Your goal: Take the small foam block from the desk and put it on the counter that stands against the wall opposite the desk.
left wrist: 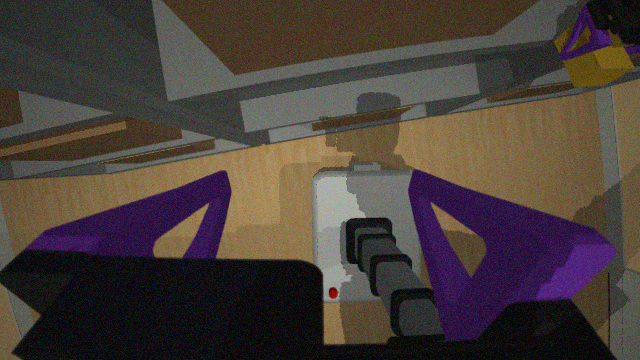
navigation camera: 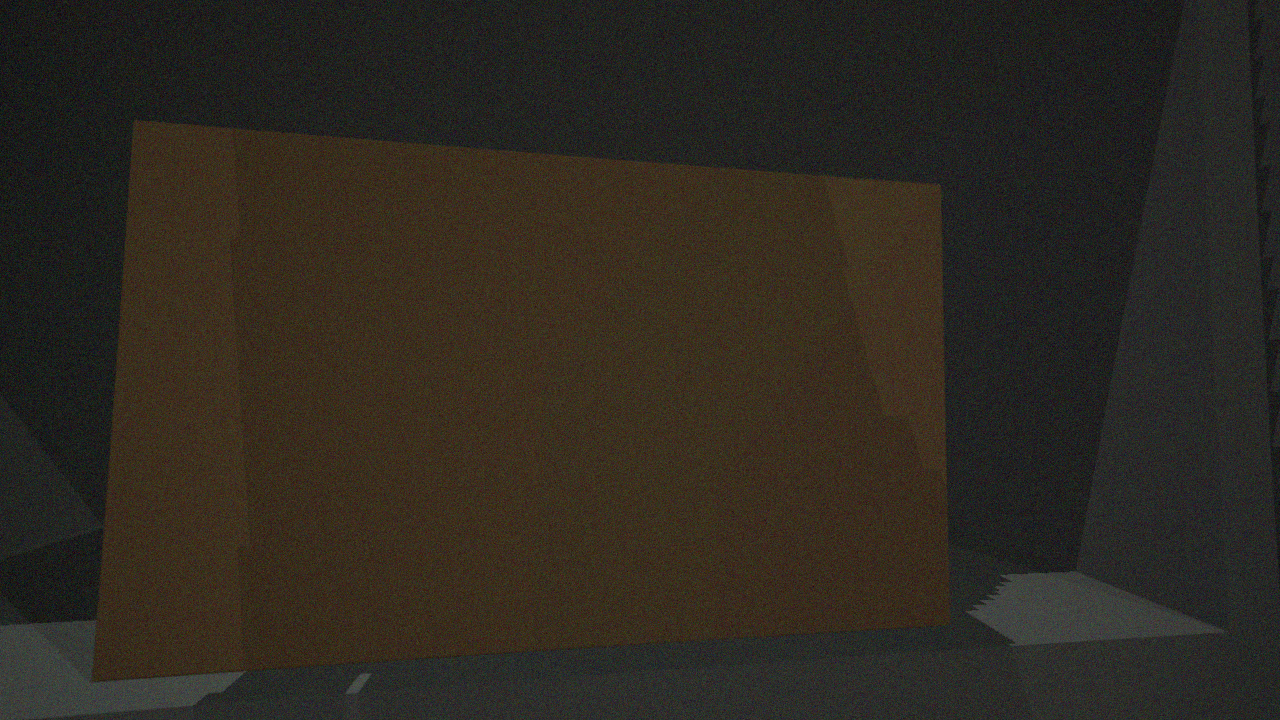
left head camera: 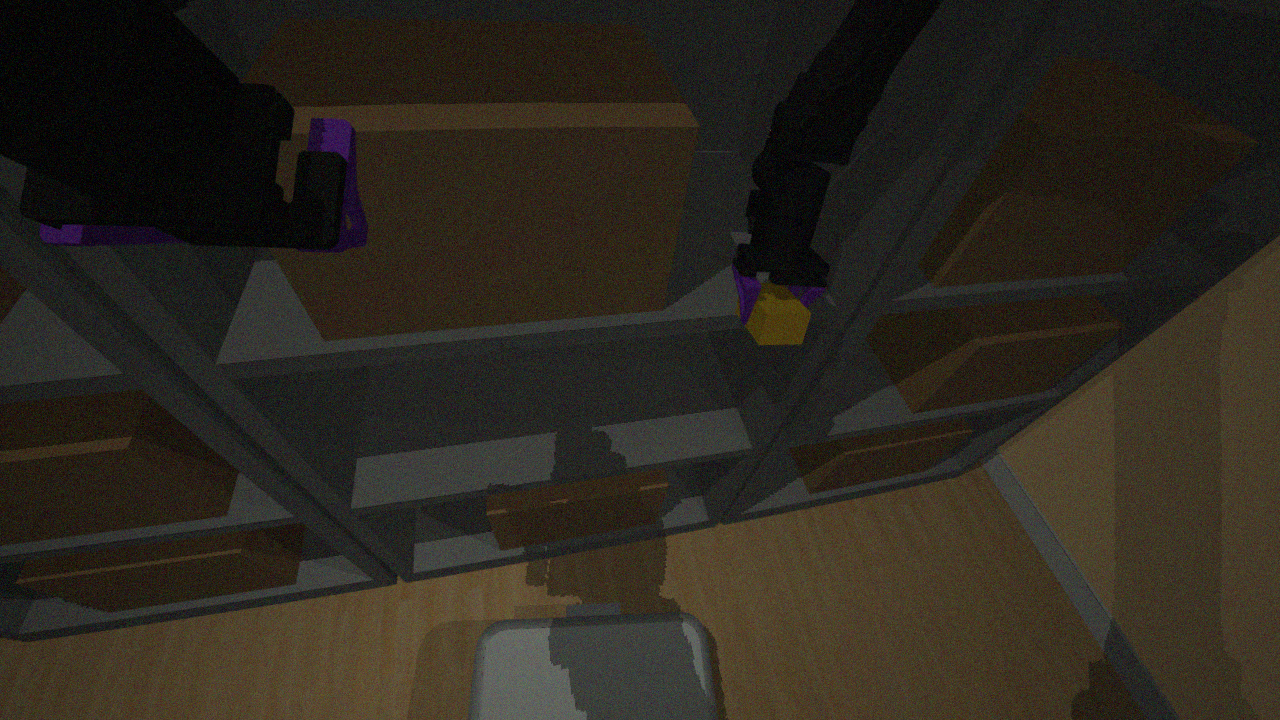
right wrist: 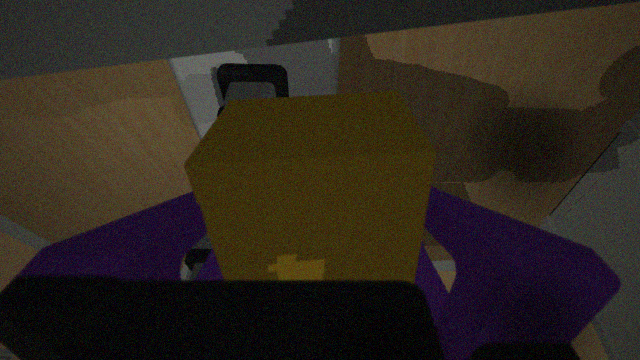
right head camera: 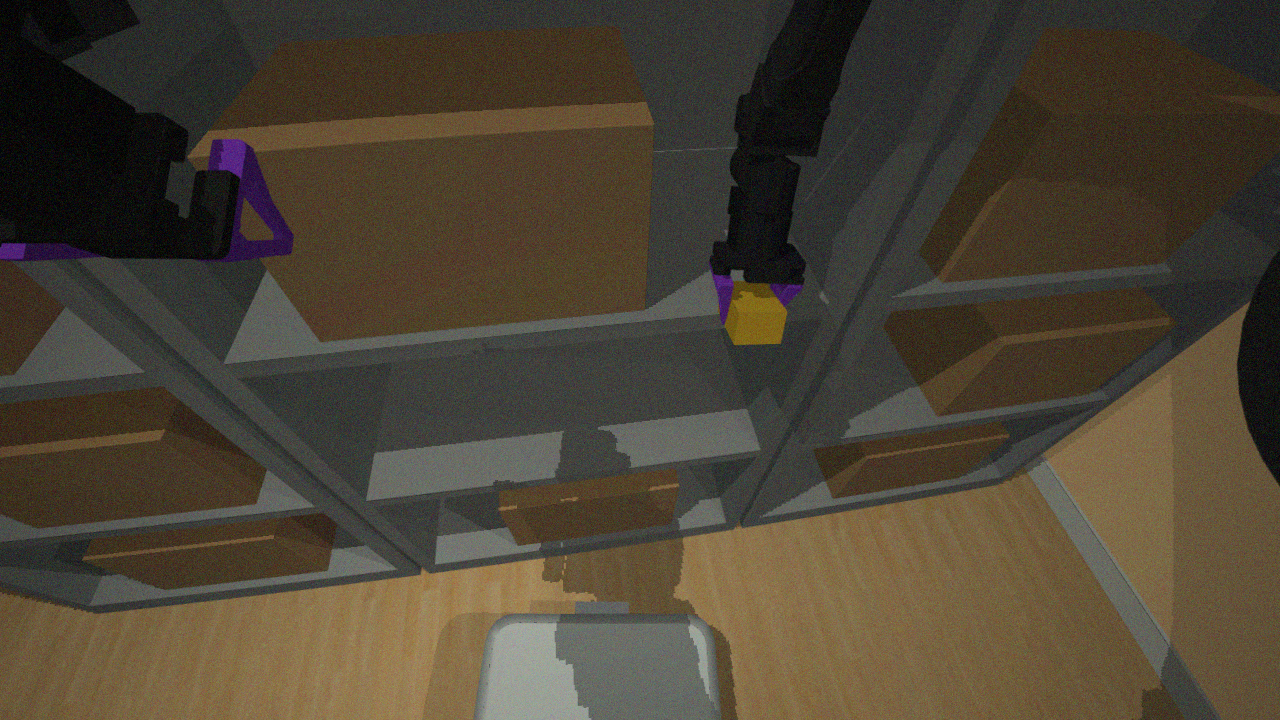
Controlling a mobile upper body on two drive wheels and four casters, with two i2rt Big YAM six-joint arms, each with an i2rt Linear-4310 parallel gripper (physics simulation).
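Places are measured from the left arm's base along level axes (x up, y ahead, z left), in centimetres.
Where they show: left gripper, fingertip midpoint: (left wrist: pixel 319 180) (left head camera: pixel 285 233) (right head camera: pixel 223 244); right gripper, fingertip midpoint: (left wrist: pixel 577 58) (right wrist: pixel 318 181).
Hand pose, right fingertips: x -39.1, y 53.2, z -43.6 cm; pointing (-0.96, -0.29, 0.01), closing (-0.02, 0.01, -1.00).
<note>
After its pixels a point has its place.
The small foam block, a yellow block (left head camera: pixel 780 324) {x -34.6, y 49.0, z -43.3 cm} (right head camera: pixel 757 324) {x -34.8, y 49.0, z -43.6 cm} (left wrist: pixel 595 71) {x -34.0, y 49.3, z -41.1 cm} (right wrist: pixel 310 195) {x -35.7, y 57.0, z -43.5 cm}, is held between the purple fingers of my right gripper (left head camera: pixel 778 297) (right head camera: pixel 759 293). It is in the air in front of the shelf unit, at the right of both head views. My left gripper (left head camera: pixel 204 240) (right head camera: pixel 134 256) (left wrist: pixel 319 180) {x -12.6, y 35.6, z -0.3 cm} is at the left of both head views, its fingers wide apart with nothing between them. The desk and the counter cannot be made out in these views.
A grey shelf unit (left head camera: pixel 232 429) {x -57.8, y 47.8, z 31.6 cm} (right head camera: pixel 277 447) {x -66.0, y 48.0, z 31.6 cm} with several brown cartons stands close ahead. One large carton (left head camera: pixel 501 223) {x -25.7, y 54.8, z -10.1 cm} (right head camera: pixel 465 223) {x -25.1, y 54.8, z -9.8 cm} is behind and between the grippers. Another carton (navigation camera: pixel 581 402) {x -120.2, y 56.2, z -19.4 cm} fills much of the navigation view. A wall (left head camera: pixel 1199 492) {x -88.0, y 44.4, z -173.9 cm} stands at the right. My pale base (right head camera: pixel 528 671) {x -115.0, y 20.3, z -7.2 cm} is below.
</note>
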